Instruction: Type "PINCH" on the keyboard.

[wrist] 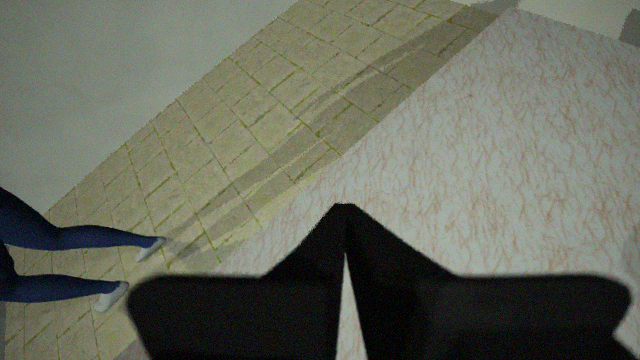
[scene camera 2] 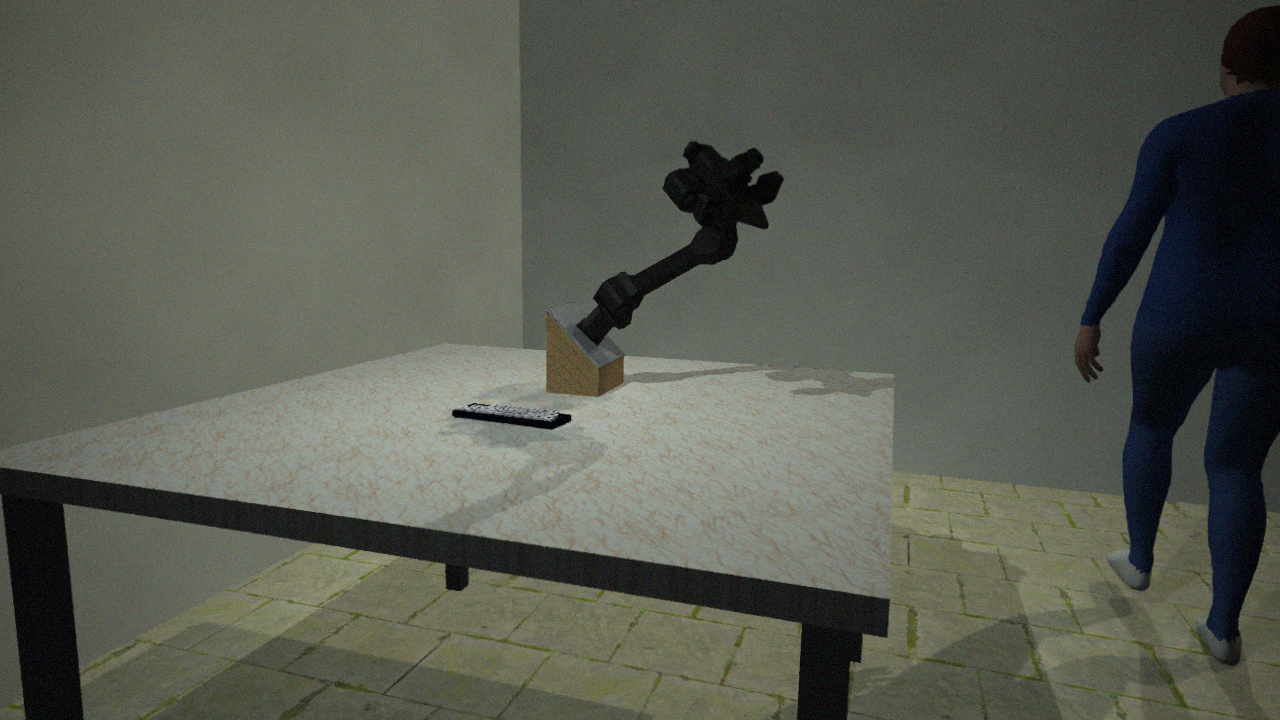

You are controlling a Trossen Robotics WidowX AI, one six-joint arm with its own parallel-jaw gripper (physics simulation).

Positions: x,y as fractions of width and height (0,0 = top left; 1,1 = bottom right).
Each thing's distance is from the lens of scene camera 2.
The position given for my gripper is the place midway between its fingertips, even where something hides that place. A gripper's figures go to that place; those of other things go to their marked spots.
my gripper (scene camera 2: 0.60,0.32): 1.44 m
dark keyboard (scene camera 2: 0.41,0.58): 1.42 m
